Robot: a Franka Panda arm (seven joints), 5 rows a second.
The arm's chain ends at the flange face. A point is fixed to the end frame.
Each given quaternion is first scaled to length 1.
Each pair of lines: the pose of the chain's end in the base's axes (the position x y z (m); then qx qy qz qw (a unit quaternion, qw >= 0)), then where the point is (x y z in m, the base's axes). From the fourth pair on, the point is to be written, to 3 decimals.
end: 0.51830 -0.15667 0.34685 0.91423 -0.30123 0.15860 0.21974
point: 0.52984 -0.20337 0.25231
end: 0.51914 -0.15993 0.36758 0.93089 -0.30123 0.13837 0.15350
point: 0.53133 -0.19264 0.26741
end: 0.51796 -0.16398 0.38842 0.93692 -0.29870 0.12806 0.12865
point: 0.52984 -0.19113 0.28657
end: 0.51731 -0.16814 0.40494 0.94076 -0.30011 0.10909 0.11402
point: 0.526 -0.191 0.302
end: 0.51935 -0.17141 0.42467 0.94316 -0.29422 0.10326 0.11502
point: 0.527 -0.194 0.321
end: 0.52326 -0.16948 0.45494 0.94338 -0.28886 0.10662 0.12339
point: 0.531 -0.194 0.352
